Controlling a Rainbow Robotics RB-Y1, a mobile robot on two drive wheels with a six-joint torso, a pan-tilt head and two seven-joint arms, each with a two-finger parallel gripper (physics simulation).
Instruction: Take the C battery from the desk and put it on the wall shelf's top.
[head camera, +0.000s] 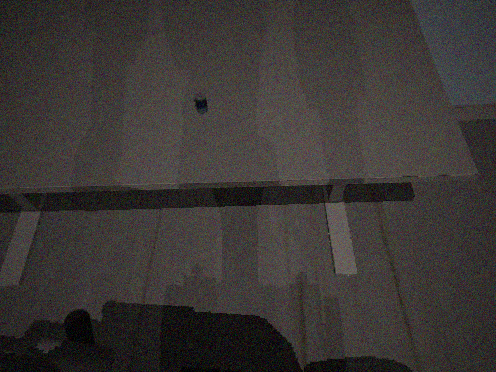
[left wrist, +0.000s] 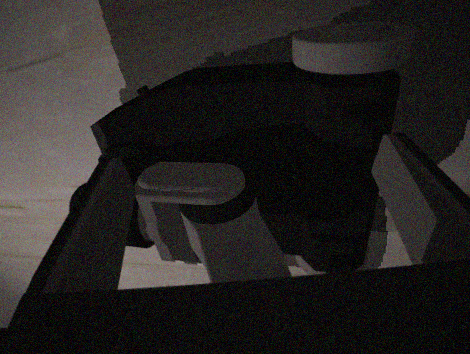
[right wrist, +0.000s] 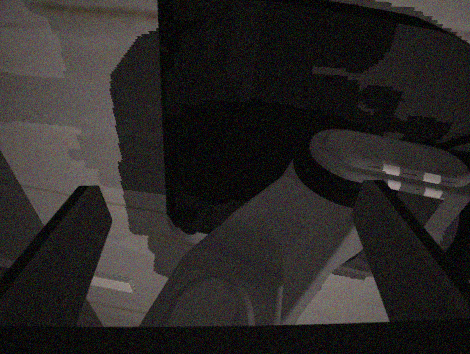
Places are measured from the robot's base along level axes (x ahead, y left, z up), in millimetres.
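Where they show: left gripper, between the fingertips: (left wrist: 252, 163); right gripper, between the fingertips: (right wrist: 231, 200).
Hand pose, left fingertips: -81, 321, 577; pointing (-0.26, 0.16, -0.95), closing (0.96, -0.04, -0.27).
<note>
After its pixels a point has its place, as x, y, z.
The C battery (head camera: 201, 104) @[571, 174, 754] is a small dark, bluish thing on the desk (head camera: 375, 125) @[560, -240, 721] in the head view, left of the middle and well back from the desk's near edge. The picture is too dark to tell how it lies. The wall shelf does not show in the head view. My left gripper (left wrist: 252, 163) @[-81, 321, 577] is open and empty, with its fingers wide apart in the left wrist view. My right gripper (right wrist: 231, 200) @[-100, -200, 536] is open and empty in the right wrist view. Neither wrist view shows the battery, and both grippers are away from it.
The desk's near edge runs across the middle of the head view. Two pale strips (head camera: 341, 240) (head camera: 20, 247), like desk legs, stand below it. A dark rounded shape (head camera: 79, 326) is at the lower left. Both wrist views show parts of the robot's own dark body (left wrist: 310, 180) @[-60, 32, 191] (right wrist: 225, 140) @[-46, -9, 191] close by.
</note>
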